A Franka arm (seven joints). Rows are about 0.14 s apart.
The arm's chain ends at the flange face. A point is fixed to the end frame.
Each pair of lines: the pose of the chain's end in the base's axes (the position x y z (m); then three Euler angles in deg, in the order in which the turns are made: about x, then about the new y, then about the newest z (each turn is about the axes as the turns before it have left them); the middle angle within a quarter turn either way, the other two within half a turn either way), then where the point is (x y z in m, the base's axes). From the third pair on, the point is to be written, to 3 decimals.
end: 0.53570, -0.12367, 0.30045, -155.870, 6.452, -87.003
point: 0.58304 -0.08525 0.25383
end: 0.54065, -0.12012, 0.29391, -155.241, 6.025, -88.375
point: 0.58716 -0.08015 0.24777
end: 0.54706, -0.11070, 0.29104, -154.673, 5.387, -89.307
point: 0.593 -0.069 0.245
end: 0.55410, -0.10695, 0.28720, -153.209, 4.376, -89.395
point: 0.599 -0.064 0.242
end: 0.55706, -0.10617, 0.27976, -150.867, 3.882, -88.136
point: 0.601 -0.062 0.235
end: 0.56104, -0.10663, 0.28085, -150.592, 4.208, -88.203
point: 0.606 -0.062 0.237
